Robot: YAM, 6 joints.
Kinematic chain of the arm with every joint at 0, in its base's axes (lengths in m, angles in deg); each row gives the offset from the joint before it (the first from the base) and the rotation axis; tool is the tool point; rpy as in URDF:
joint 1: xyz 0 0 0.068 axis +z
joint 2: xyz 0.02 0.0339 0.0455 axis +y
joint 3: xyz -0.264 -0.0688 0 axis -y
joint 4: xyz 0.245 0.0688 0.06 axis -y
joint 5: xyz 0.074 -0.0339 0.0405 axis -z
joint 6: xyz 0.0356 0 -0.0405 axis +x
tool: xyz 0 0 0 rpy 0 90 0
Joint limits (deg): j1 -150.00..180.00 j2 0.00..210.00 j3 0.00..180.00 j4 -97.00..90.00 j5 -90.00..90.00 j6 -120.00..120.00
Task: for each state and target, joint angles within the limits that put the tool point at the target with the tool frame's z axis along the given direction. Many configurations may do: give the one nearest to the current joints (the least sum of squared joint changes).
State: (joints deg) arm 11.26 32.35 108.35 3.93 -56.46 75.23
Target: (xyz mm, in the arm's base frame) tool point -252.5 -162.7 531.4 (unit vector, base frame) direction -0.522 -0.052 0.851
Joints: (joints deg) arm 34.51 15.52 95.02 38.87 -14.66 75.23
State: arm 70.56 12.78 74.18 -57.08 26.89 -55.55
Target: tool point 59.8 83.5 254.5 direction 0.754 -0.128 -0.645
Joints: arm 69.47 44.28 42.38 -75.47 48.65 -55.55
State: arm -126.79 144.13 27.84 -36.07 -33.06 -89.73
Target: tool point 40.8 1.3 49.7 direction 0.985 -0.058 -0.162
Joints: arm -149.58 151.10 0.11 -17.83 -33.28 -89.73
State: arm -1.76 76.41 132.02 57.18 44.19 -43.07
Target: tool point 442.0 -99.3 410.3 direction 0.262 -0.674 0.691
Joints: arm -9.87 120.16 101.59 80.17 38.24 -43.07
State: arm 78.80 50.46 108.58 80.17 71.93 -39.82
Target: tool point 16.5 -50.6 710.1 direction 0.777 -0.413 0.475
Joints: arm 72.73 78.12 149.62 37.51 59.84 -39.82
